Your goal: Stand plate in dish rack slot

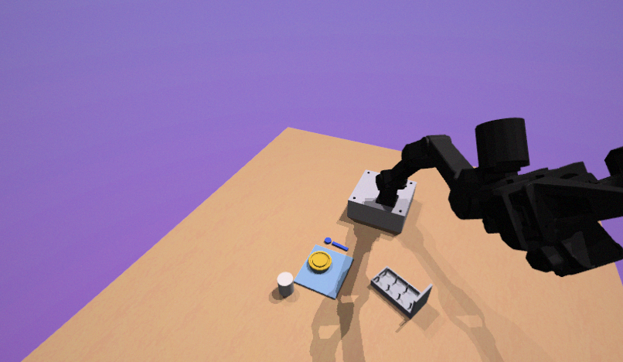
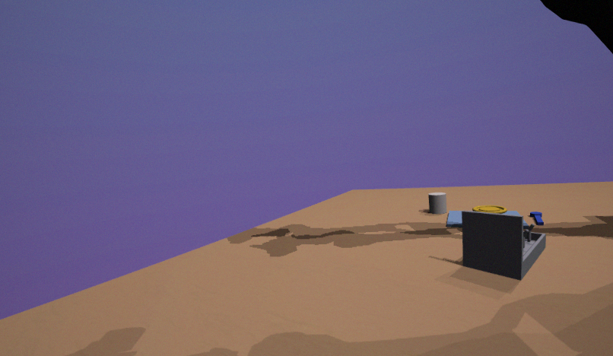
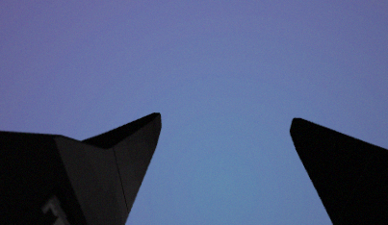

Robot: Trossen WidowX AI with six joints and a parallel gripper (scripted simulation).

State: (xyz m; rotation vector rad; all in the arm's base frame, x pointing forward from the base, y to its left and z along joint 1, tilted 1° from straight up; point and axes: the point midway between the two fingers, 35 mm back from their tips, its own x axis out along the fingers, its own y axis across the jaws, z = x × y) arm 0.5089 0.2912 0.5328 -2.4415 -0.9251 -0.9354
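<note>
The yellow plate lies 610 mm below my gripper tip, 430 mm to the right of it and 250 mm behind it. Also, from my gripper tip: light blue mat 630 mm below, 410 mm to the right, 230 mm behind; then white cylinder 610 mm below, 480 mm to the right, 130 mm behind; then grey dish rack 610 mm below, 250 mm behind, 190 mm to the right.
</note>
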